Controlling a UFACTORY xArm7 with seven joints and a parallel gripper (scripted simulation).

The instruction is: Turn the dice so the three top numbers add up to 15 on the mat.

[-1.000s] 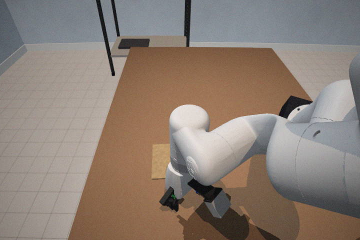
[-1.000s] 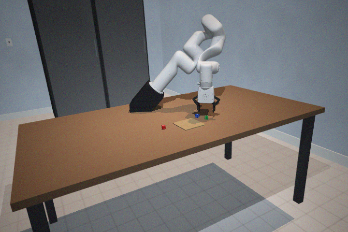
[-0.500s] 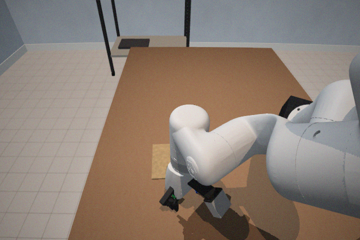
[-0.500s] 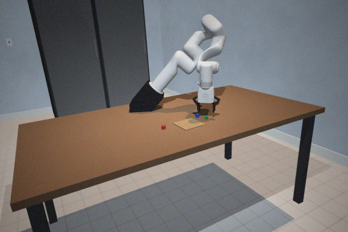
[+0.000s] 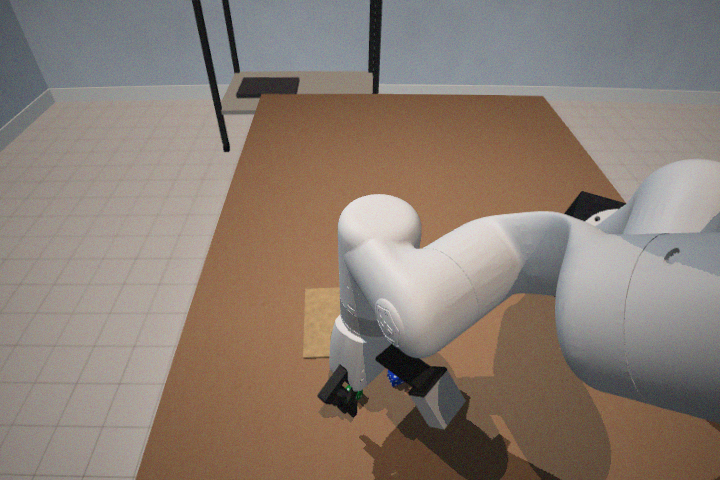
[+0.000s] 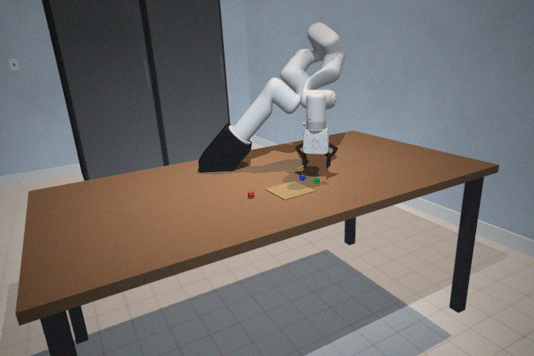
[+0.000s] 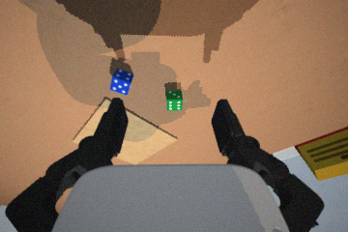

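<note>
The red die is 290 mm to the right of my hand, 90 mm ahead of it and 60 mm below it. The rest, counted from my hand: blue die 60 mm below, 50 mm to the right, 30 mm behind; then tan mat 140 mm to the right, 70 mm ahead, 60 mm below; then green die 60 mm below, 30 mm ahead, 10 mm to the right.
</note>
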